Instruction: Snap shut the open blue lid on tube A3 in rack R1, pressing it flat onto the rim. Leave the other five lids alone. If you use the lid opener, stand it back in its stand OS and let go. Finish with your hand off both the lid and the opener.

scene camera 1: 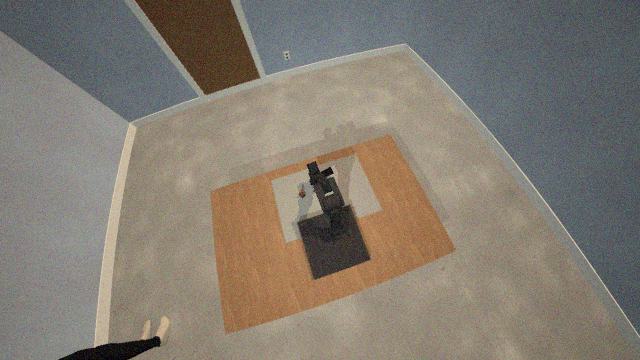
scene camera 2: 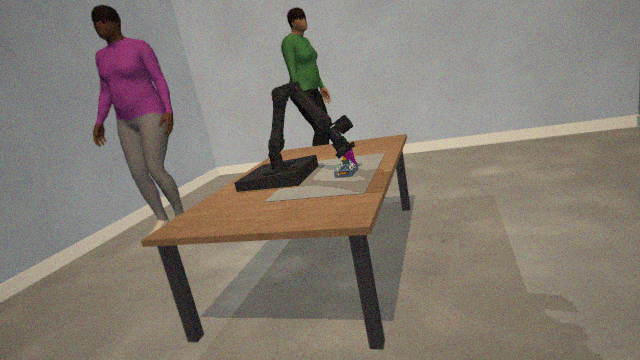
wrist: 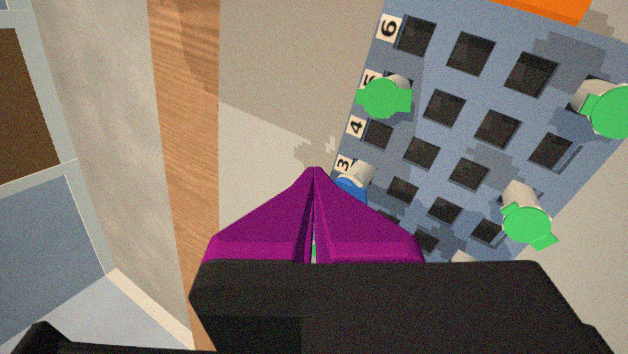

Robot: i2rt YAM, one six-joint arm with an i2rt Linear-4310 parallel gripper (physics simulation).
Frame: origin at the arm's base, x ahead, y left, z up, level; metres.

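Seen in the pictures: gripper, fingertip midpoint: point(scene camera 2: 356, 164) point(wrist: 314, 177); arm's base, origin of the base link: point(scene camera 1: 338, 233) point(scene camera 2: 278, 169).
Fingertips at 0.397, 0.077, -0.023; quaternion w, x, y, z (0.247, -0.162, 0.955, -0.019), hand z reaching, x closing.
Offsets run from my fingertips to a thing's top centre, as dx, dy, dz. "pt": to the spot under its first point. Level surfaces: height alone.
Blue rack R1 @(-0.046, -0.031, +0.018) point(wrist: 457, 132) point(scene camera 2: 352, 171) fills the right of the wrist view. Beside its label 3 @(pt -0.009, -0.013, -0.004) point(wrist: 343, 163) stands pale tube A3 @(pt -0.020, -0.019, +0.002) point(wrist: 365, 171). Its blue lid @(-0.018, -0.014, +0.017) point(wrist: 351, 188) is partly hidden behind the right-hand magenta finger; whether it lies flat on the rim cannot be told. My gripper point(wrist: 314, 177) point(scene camera 2: 355, 165) is shut and empty, its tips at the rack's left edge beside the blue lid. Whether they touch it is unclear. Green lids point(wrist: 385, 98) point(wrist: 612, 112) point(wrist: 527, 224) sit on other tubes. The lid opener cannot be made out clearly.
An orange block @(pt -0.043, -0.094, -0.010) point(wrist: 547, 9) is at the rack's far end. A small orange and dark item @(-0.106, +0.111, +0.051) point(scene camera 1: 301, 192) is on the grey mat @(dz -0.034) point(scene camera 1: 367, 197) point(scene camera 2: 300, 194), left of the arm. The wooden table @(dz -0.037) point(scene camera 1: 255, 260) point(scene camera 2: 250, 215) lies around the mat. Two people stand behind the table.
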